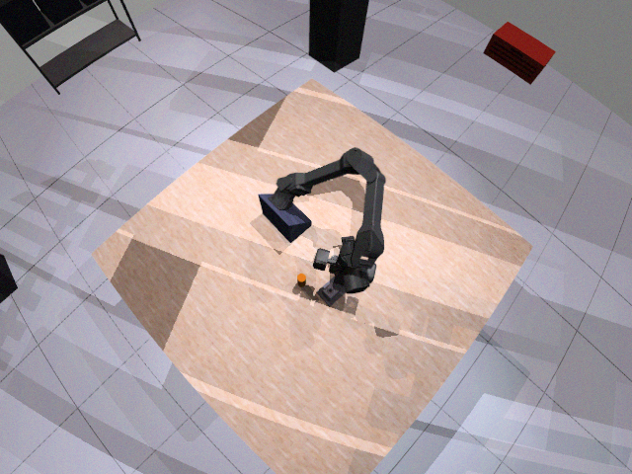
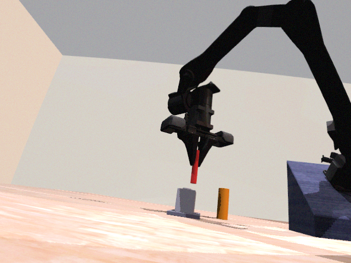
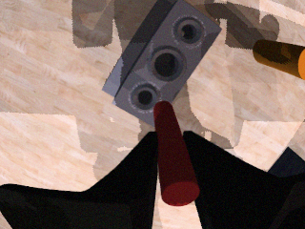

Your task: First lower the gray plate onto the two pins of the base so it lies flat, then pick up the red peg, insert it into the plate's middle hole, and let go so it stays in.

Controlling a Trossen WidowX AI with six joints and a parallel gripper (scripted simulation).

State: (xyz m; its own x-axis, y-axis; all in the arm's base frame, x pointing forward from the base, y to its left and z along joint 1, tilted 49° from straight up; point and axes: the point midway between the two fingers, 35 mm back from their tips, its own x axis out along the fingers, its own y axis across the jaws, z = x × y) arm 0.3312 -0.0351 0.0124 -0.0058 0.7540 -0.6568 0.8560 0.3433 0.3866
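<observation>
Now: the gray plate 1 cm ahead of my gripper tip, 3 cm to the right of it and 7 cm below it. Also, from my gripper tip: orange cylinder 8 cm behind, 10 cm to the right, 7 cm below; red peg right at my gripper tip; dark base 1 cm ahead, 3 cm to the right, 11 cm below.
</observation>
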